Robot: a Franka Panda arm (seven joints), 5 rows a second.
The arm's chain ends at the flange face. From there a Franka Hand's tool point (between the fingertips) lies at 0.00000 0.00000 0.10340 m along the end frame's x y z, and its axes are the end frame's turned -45 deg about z.
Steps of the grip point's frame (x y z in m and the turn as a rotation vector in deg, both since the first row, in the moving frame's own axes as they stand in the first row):
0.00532, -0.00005, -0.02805, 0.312, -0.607, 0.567
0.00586, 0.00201, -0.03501, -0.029, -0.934, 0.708
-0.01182, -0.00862, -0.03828, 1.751, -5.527, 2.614
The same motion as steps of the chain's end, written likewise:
0.00490, -0.00417, -0.02804, -0.209, -0.650, 0.567
0.00673, -0.00394, -0.03500, -0.681, -0.640, 0.708
-0.00508, -0.00233, -0.03775, -2.670, -5.146, 2.614

